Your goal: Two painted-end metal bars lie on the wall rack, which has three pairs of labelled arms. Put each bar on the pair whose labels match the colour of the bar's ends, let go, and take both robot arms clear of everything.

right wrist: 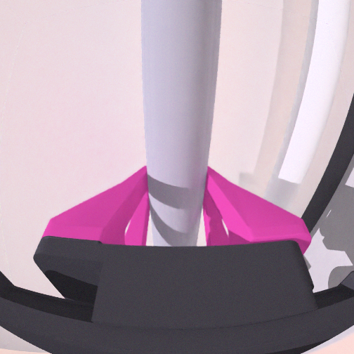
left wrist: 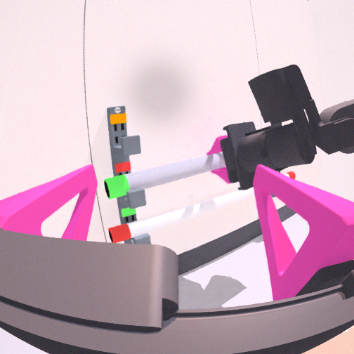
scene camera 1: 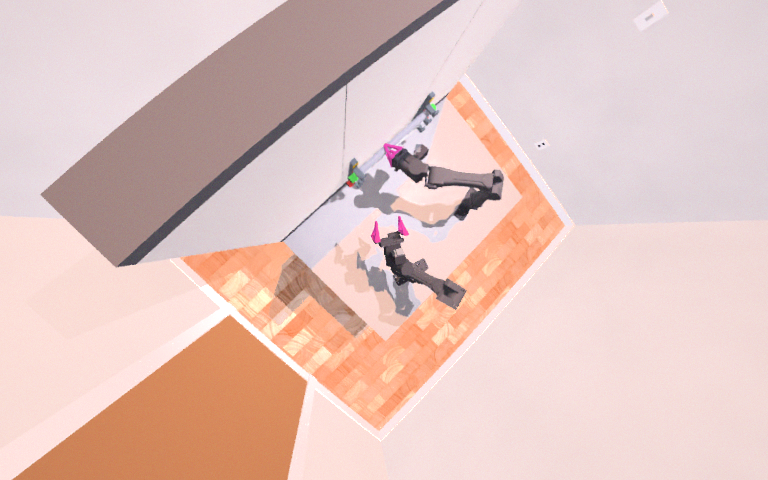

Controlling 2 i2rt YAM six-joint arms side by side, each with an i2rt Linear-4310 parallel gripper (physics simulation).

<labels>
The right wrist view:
my right gripper: 176, 174
green-ended bar: 179, 53
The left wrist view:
my left gripper: 174, 173
my right gripper: 210, 162
green-ended bar: 115, 186
red-ended bar: 117, 233
</labels>
